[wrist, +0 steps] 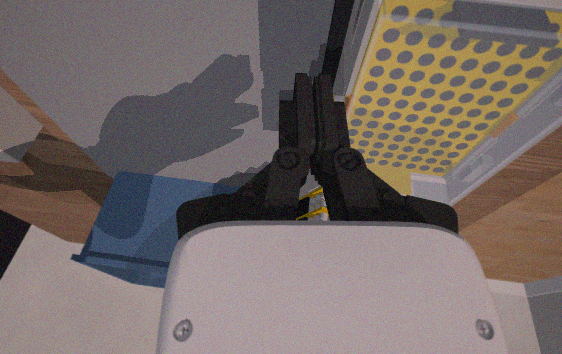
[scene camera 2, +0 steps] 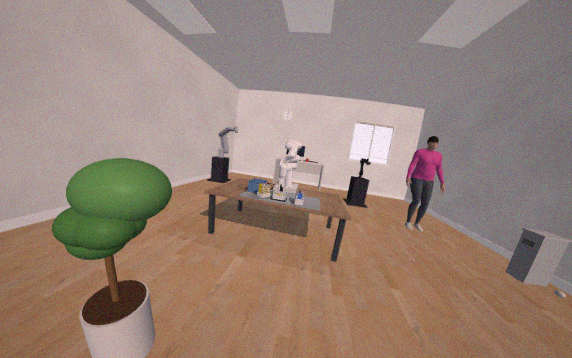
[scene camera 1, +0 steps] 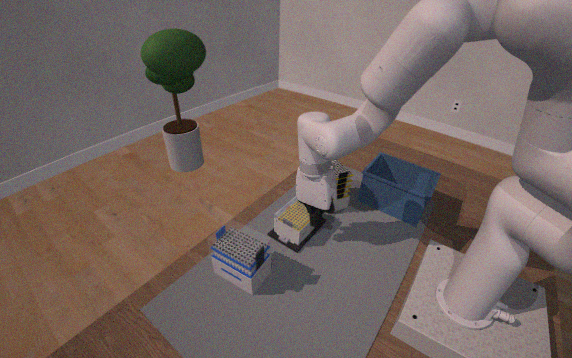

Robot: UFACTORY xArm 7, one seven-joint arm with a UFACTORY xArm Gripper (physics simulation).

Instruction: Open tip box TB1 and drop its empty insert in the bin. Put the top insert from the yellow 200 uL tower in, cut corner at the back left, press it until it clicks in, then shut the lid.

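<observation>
Tip box TB1 (scene camera 1: 292,231) (scene camera 2: 279,197) is a pale box in a black holder on the mat. A yellow insert (scene camera 1: 295,216) (wrist: 435,95) with rows of grey round spots lies in it; I cannot tell whether they are empty holes. Clear plastic shows around the insert and across one end in the wrist view; the lid's exact position is unclear. The yellow 200 uL tower (scene camera 1: 342,186) (scene camera 2: 264,190) stands behind the box, partly hidden by the arm. My gripper (wrist: 308,94) is shut and empty, close beside the box's side, above the holder's edge. The blue bin (scene camera 1: 387,197) (scene camera 2: 257,185) (wrist: 140,215) stands beyond the tower.
A blue-striped tip tower (scene camera 1: 240,267) (scene camera 2: 299,198) stands on the grey mat (scene camera 1: 345,295) in front of TB1. The arm's base plate (scene camera 1: 425,315) is at the right in the first scene view. A person in a pink top (scene camera 2: 425,165) stands away from the table.
</observation>
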